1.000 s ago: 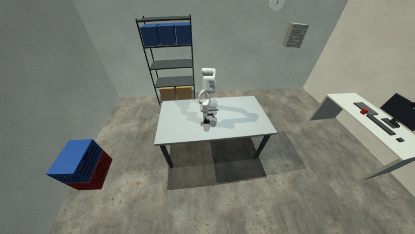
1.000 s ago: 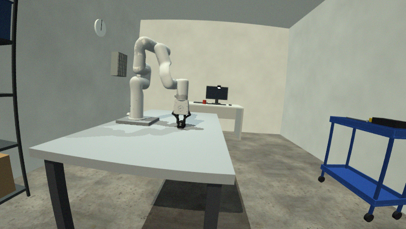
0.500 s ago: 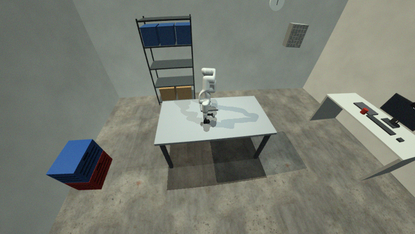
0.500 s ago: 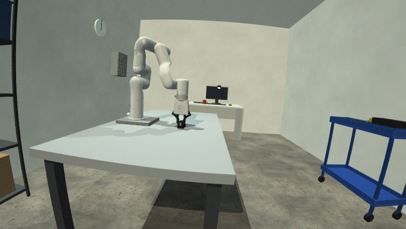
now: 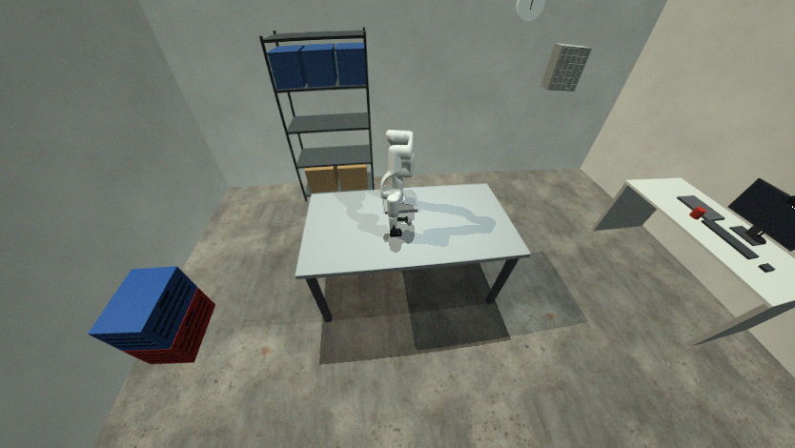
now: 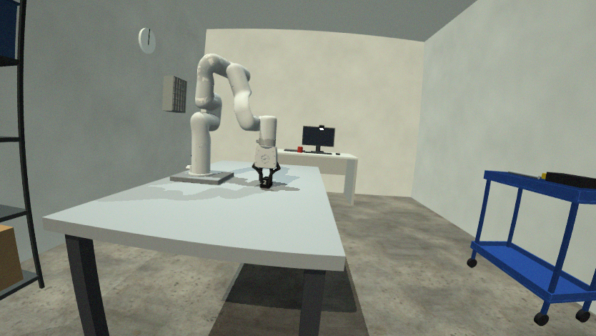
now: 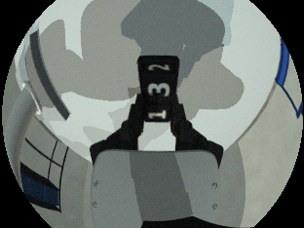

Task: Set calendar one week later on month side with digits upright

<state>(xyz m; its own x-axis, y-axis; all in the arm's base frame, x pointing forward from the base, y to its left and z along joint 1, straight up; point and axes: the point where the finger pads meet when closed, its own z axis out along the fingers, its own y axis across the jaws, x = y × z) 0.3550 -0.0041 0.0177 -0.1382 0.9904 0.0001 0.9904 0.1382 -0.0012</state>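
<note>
The cube lies 10 mm below my hand.
</note>
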